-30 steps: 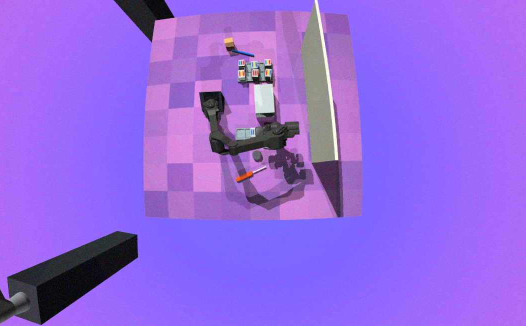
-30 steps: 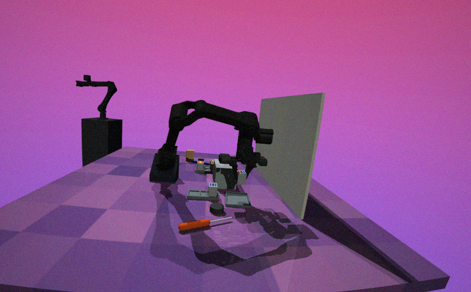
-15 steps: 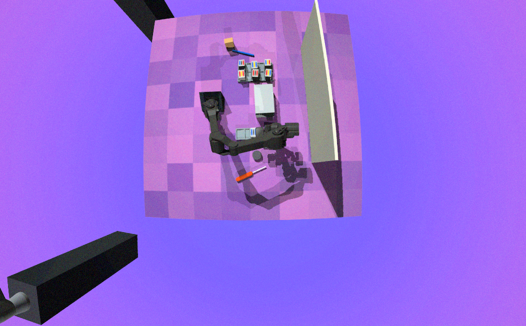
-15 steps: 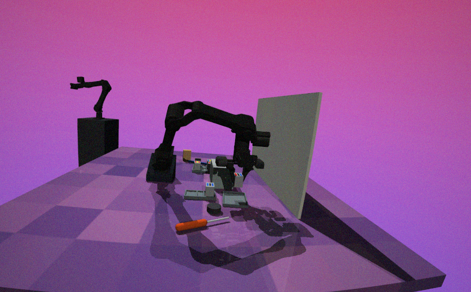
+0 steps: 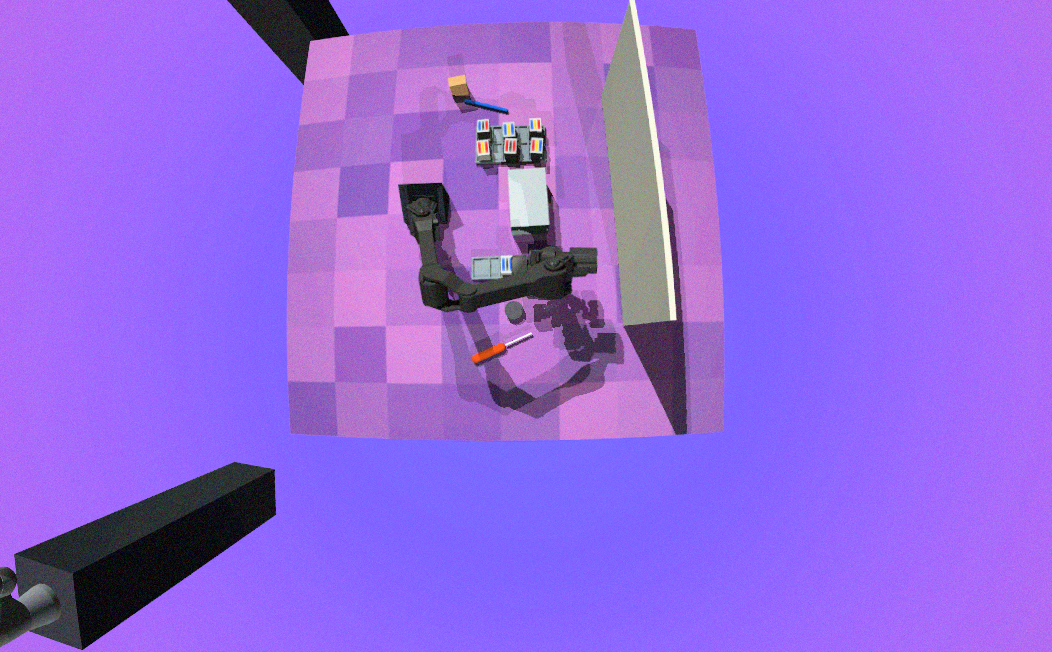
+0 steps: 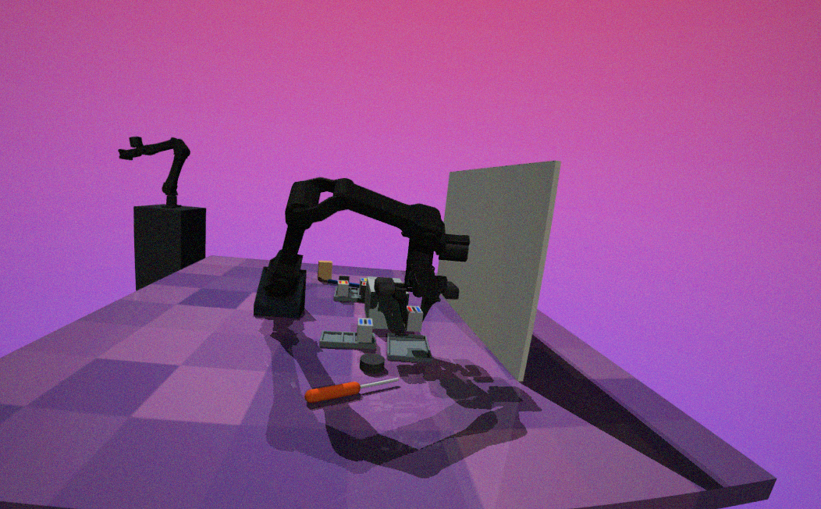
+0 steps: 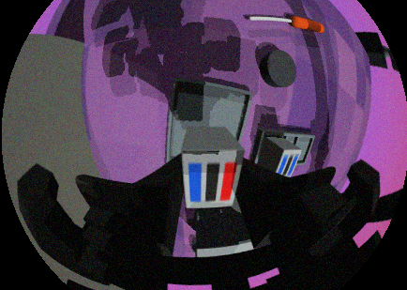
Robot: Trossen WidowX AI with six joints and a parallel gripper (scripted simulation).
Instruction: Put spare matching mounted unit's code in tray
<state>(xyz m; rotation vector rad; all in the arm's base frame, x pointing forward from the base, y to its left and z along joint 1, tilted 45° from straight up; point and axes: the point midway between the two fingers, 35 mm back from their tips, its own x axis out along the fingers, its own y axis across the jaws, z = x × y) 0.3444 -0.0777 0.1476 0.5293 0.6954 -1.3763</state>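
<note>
My gripper tip is 60 mm above the grey tray. Also, from my gripper tip: dark puck (80 mm behind, 110 mm to the right, 50 mm below); tall grey panel (180 mm ahead, 220 mm to the left, 160 mm above); low grey rack (150 mm behind, 10 mm to the left, 50 mm below).
</note>
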